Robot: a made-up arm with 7 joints.
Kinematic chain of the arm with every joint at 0, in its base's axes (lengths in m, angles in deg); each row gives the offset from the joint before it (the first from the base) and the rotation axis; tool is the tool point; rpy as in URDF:
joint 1: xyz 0 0 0.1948 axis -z
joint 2: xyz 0 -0.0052 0.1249 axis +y
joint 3: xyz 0 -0.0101 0.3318 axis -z
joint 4: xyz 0 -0.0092 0.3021 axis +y
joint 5: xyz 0 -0.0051 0.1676 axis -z
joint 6: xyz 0 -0.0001 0.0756 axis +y
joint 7: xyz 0 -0.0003 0.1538 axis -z
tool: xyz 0 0 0 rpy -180 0 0
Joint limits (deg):
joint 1: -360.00..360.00
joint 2: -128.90..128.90
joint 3: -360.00..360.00
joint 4: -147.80..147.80
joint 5: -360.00..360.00
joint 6: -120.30..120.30
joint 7: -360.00..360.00
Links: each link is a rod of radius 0.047 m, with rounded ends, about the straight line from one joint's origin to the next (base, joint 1, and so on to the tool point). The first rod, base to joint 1, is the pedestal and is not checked.
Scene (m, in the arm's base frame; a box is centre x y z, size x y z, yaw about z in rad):
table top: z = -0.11
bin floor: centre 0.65 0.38 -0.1 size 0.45 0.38 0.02 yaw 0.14
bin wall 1: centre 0.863 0.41 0 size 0.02 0.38 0.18 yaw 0.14
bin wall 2: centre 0.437 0.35 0 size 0.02 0.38 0.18 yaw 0.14
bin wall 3: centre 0.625 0.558 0 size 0.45 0.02 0.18 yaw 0.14
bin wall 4: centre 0.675 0.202 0 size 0.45 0.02 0.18 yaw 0.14
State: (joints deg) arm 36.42 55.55 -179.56 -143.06 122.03 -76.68 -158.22
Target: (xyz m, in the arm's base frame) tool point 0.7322 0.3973 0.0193
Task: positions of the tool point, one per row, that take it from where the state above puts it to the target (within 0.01 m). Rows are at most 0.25 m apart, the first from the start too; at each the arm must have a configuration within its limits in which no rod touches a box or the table.
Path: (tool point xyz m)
1: 0.4908 -0.3288 0.3417
2: 0.6260 -0.1954 0.3027
3: 0.7185 -0.0176 0.2732
4: 0.7555 0.1868 0.2532
5: 0.7322 0.3973 0.2419
6: 0.7393 0.4013 0.1313
7: 0.7322 0.3973 0.0193

